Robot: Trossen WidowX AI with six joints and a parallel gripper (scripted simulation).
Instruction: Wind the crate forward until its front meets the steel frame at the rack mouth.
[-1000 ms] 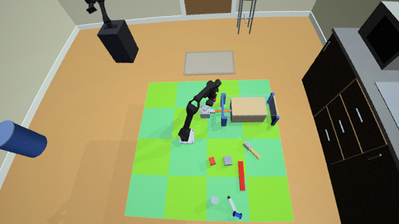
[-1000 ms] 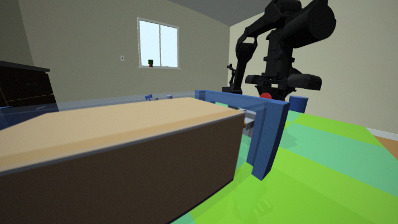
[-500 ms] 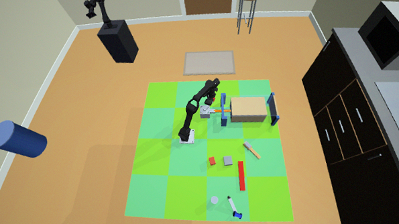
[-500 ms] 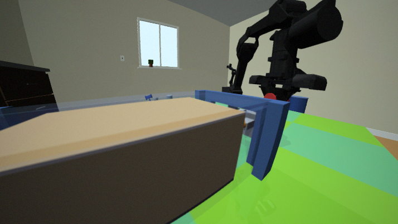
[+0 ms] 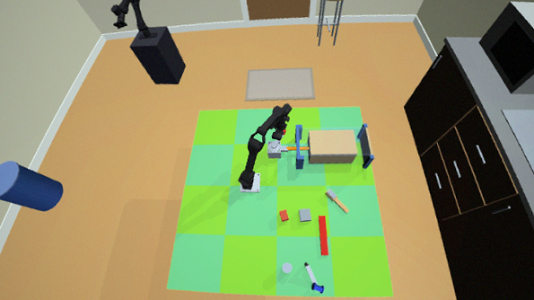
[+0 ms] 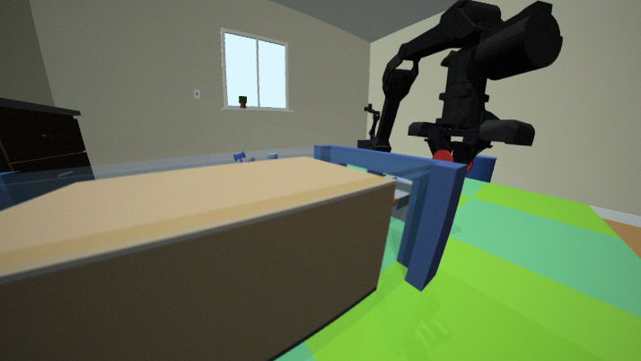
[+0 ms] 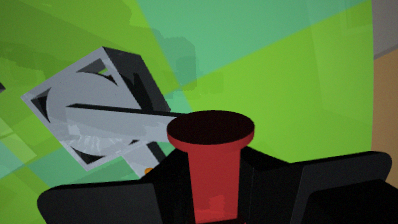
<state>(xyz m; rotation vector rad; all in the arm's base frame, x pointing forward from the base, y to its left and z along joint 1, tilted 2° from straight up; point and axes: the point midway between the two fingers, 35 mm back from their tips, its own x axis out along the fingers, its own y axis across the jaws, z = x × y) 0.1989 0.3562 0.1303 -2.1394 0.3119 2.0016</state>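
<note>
The red-knobbed crank handle is 3 cm to the right of my gripper tip, 2 cm behind it and 1 cm below it. The rest, counted from my gripper tip: blue steel frame: 11 cm ahead, 8 cm to the right, 1 cm below; grey winch: 10 cm to the right, 8 cm below, 6 cm behind; red knob: 2 cm above.
</note>
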